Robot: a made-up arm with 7 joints.
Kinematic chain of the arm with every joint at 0, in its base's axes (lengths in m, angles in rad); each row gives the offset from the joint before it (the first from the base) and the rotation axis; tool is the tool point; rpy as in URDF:
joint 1: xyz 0 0 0.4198 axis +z
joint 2: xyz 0 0 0 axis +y
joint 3: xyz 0 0 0.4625 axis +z
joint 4: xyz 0.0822 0 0 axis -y
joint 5: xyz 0.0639 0 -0.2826 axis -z
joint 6: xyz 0 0 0 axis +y
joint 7: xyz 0.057 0 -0.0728 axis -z
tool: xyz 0 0 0 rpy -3.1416 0 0
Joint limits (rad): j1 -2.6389..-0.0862 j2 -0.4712..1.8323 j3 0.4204..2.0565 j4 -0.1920..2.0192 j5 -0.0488..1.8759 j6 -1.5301..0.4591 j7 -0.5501..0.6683
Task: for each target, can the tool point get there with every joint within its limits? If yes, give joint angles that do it. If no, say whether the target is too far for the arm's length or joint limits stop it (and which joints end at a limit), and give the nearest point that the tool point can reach.
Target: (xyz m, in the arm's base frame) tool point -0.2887 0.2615 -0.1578
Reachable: no: joint limits stop it (at a limit: joint 1, joint 2, joint 3) | nearest point -0.1450 -0.1299 0.0328 | short by 0.458 m
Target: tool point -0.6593 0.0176 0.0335
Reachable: no: joint limits stop it (at a limit: joint 1, joint 3, joint 4) | nearest point -0.4906 -0.3083 0.0273 | short by 0.367 m
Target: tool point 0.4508 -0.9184 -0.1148
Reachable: no: too far | nearest point 0.3146 -0.6409 0.0467 | short by 0.349 m
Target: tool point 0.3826 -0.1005 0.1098
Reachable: yes | joints -0.9777 1.5261 0.7194 0.7882 0.3608 0.1376 -0.3363
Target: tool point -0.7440 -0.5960 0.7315
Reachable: no: too far | nearest point -0.5934 -0.4839 0.6698 | short by 0.198 m
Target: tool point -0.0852 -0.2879 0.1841
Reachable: yes | joints -2.4401 1.3819 0.7531 0.5121 1.3956 -0.2159 -0.2380
